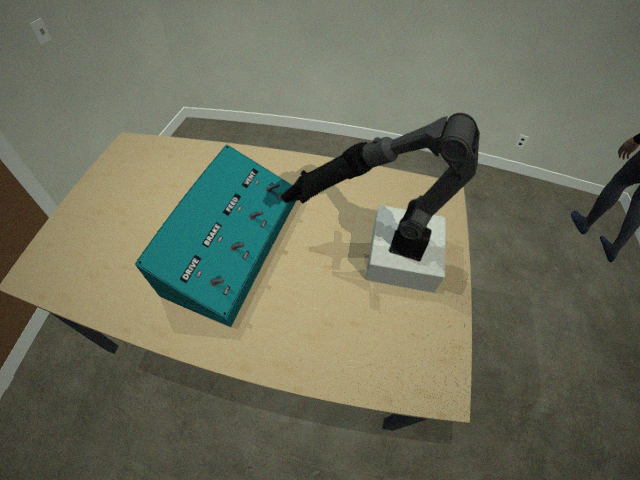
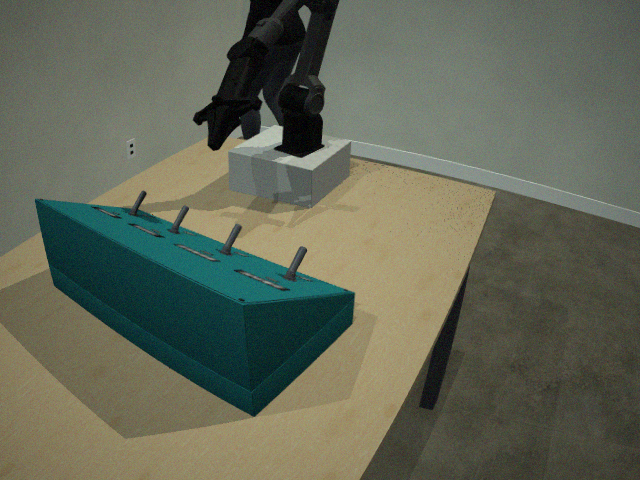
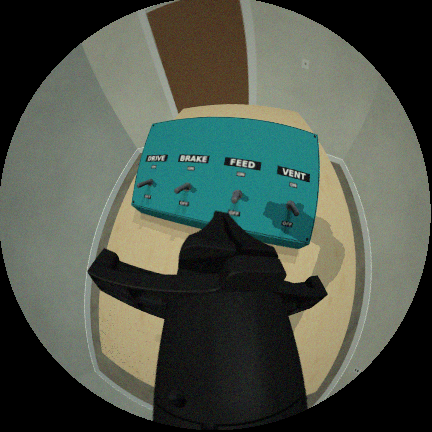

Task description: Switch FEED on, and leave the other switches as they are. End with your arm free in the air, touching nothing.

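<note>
A teal panel [image 1: 180, 227] [image 2: 144, 289] [image 3: 200, 137] stands on the table, with four grey levers. The FEED lever [image 1: 255, 215] [image 2: 179, 219] [image 3: 237, 196] leans toward its OFF mark, away from its label [image 1: 232, 204] [image 3: 242, 163]. The VENT lever [image 1: 272, 187] [image 2: 138, 203] [image 3: 293, 208], BRAKE lever [image 1: 237, 246] [image 2: 231, 238] [image 3: 183, 188] and DRIVE lever [image 1: 216, 281] [image 2: 297, 263] [image 3: 146, 183] lean the same way. My gripper [image 1: 285, 197] [image 2: 214, 147] [image 3: 218, 220] is shut and empty, in the air on the robot's side of the panel, apart from the levers.
The arm's base stands on a white-grey block [image 1: 403, 279] [image 2: 271, 178] at the other side of the table [image 1: 330, 351] [image 2: 413, 217]. A person's legs [image 1: 615, 196] show beyond the table. The arm's shadow falls across the VENT end of the panel.
</note>
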